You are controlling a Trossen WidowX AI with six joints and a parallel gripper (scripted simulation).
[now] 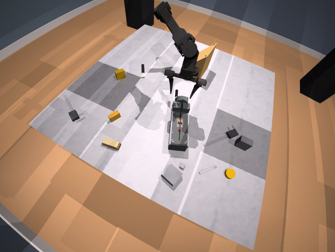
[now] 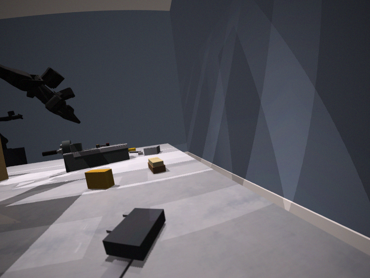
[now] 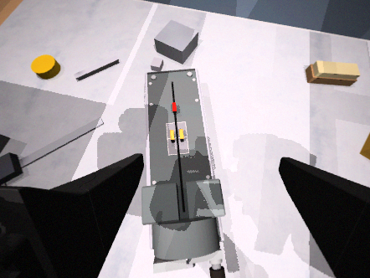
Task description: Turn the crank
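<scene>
Right now the dark brown crank handle is 100 mm behind my gripper tip, 60 mm to the right of it and 110 mm below it. Round my gripper tip: tan block (310 mm ahead, 200 mm to the right, 180 mm below); then yellow disc (130 mm ahead, 390 mm to the left, 190 mm below); then red pointer (90 mm ahead, 70 mm to the left, 120 mm below).
</scene>
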